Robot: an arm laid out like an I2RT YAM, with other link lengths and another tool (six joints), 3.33 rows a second.
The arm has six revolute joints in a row. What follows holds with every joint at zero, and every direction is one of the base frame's. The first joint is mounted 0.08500 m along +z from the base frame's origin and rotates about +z. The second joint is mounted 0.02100 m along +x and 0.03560 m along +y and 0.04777 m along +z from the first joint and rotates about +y. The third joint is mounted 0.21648 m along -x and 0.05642 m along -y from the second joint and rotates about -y. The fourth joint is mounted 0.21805 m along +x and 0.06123 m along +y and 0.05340 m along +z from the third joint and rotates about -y. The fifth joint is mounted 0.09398 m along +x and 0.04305 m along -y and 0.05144 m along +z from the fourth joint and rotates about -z. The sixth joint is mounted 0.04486 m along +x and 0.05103 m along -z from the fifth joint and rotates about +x. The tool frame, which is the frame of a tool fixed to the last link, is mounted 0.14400 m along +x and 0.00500 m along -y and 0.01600 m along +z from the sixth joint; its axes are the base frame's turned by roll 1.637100, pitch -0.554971 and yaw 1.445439 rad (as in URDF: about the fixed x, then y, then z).
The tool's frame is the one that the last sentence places.
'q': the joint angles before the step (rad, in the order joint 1, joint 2, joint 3, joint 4, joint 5, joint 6). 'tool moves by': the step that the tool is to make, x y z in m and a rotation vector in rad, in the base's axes. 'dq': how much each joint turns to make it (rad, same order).
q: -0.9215 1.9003 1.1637 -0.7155 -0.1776 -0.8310
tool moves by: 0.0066 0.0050 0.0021 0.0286 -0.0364 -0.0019
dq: 0.0000 0.0000 0.0000 0.0007 -0.0457 0.0075
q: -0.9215 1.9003 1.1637 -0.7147 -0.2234 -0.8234
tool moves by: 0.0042 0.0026 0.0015 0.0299 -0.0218 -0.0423
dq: 0.0004 0.0003 0.0005 0.0005 -0.0301 0.0480
